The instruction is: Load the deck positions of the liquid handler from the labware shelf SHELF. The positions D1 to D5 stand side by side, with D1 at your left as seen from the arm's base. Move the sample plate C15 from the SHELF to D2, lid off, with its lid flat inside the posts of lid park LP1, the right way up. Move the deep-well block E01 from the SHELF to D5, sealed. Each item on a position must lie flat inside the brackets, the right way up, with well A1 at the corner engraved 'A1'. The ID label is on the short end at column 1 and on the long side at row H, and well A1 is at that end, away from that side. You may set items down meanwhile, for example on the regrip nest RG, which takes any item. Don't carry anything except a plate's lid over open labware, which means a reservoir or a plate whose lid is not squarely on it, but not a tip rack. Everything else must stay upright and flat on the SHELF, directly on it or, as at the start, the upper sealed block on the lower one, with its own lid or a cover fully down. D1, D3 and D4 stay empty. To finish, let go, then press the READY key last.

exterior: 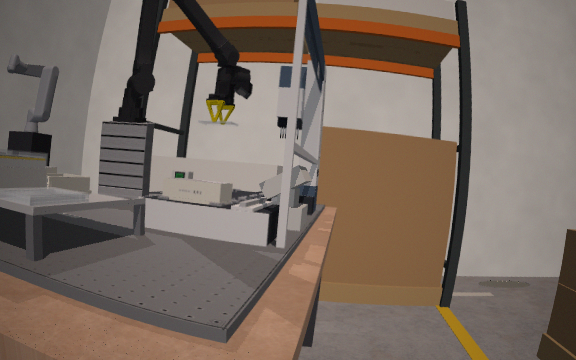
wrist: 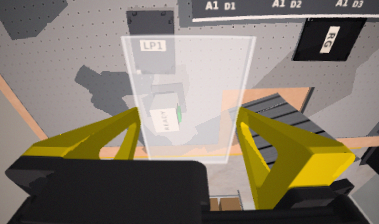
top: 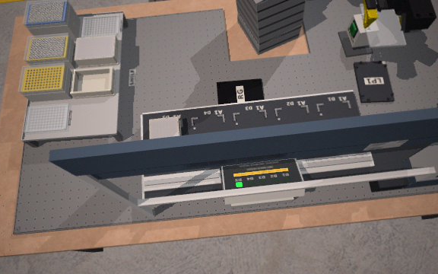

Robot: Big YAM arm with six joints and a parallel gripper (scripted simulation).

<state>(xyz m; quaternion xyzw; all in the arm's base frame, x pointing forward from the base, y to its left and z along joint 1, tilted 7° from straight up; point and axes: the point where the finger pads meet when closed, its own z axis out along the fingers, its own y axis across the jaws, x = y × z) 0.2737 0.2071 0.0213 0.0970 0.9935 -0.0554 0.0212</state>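
My gripper is now 290 mm above the lid park LP1, 80 mm to the right of it and 20 mm short of it. The rest, counted from my hand: clear plate lid 10 mm below; ready key 210 mm below, 140 mm behind, 50 mm to the left; black regrip nest RG 340 mm to the right, 290 mm below, 50 mm behind.
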